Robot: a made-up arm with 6 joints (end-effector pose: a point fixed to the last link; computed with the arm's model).
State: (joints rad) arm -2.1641 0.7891 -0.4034 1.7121 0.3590 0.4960
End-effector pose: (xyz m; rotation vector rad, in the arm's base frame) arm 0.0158 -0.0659 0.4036 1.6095 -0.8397 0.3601
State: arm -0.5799 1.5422 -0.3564 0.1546 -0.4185 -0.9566
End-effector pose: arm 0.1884 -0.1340 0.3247 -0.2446 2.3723 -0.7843
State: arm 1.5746 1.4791 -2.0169 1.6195 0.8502 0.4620
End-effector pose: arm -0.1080 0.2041 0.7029 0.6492 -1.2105 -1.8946
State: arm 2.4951 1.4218 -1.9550 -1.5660 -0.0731 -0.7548
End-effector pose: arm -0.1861 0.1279 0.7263 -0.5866 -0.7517 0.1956
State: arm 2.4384 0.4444 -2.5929 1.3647 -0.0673 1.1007
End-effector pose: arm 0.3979 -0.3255 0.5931 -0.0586 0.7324 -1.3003
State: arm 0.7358 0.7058 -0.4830 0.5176 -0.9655 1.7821
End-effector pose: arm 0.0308 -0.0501 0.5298 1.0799 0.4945 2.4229
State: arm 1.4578 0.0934 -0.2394 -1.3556 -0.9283 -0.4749
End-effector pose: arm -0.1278 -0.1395 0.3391 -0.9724 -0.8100 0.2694
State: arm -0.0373 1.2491 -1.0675 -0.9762 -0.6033 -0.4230
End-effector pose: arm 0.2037 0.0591 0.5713 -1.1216 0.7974 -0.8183
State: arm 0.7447 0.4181 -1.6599 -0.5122 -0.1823 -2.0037
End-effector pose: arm -0.2228 -0.1884 0.6540 -0.0882 -0.1066 -1.7580
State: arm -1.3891 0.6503 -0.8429 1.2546 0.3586 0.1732
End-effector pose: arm 0.0475 0.0067 0.5088 1.3240 0.5166 0.2546
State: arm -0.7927 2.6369 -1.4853 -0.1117 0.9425 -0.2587
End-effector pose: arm 0.2597 -0.2819 0.0455 -0.6045 -2.6516 -0.2128
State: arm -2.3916 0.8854 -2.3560 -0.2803 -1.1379 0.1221
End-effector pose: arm 0.2696 0.2023 0.7014 -1.4332 -0.2475 -2.2048
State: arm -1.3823 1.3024 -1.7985 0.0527 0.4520 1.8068
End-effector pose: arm 0.0424 -0.2047 0.6542 1.4505 -0.0498 0.4035
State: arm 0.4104 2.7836 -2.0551 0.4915 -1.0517 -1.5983
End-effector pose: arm 0.5969 0.1961 0.2108 -0.7192 1.1075 -1.0535
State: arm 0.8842 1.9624 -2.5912 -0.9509 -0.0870 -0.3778
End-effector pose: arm 0.2468 0.3165 0.7004 -0.7534 0.3028 -0.3899
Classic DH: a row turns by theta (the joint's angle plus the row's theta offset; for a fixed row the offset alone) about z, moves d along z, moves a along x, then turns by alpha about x. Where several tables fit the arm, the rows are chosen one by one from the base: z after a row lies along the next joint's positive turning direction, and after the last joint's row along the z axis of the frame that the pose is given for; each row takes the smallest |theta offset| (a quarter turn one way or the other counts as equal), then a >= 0, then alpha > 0; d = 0 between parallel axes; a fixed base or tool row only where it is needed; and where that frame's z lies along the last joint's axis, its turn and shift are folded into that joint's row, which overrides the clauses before.
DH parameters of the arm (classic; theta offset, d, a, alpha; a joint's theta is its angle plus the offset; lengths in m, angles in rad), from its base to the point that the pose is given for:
joint 1: 0 0.161 0 -1.5708
joint 2: 0.1356 0 -0.3845 0
joint 3: 1.3479 0 -0.0129 1.5708
joint 4: 0 0.1507 0 -1.5708
joint 5: 0 0 0.0004 1.5708
joint 6: 0 0.1425 0 0

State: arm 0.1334 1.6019 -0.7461 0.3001 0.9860 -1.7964
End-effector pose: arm 0.1523 0.0559 0.3085 -2.3380 1.9720 0.4501
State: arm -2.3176 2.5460 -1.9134 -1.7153 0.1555 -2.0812
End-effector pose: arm -0.4253 -0.4267 0.1943 1.3379 -1.6021 -0.0595
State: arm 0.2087 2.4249 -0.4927 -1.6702 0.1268 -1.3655
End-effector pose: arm 0.2548 0.0352 0.0870 2.9507 0.1776 -0.3547
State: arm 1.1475 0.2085 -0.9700 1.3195 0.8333 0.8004
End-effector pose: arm -0.1711 -0.1304 0.4666 0.3635 -1.5183 -2.2758
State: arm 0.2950 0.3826 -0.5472 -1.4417 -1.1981 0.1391
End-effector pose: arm -0.1769 0.0837 0.4311 -1.3628 -0.0080 -0.0791
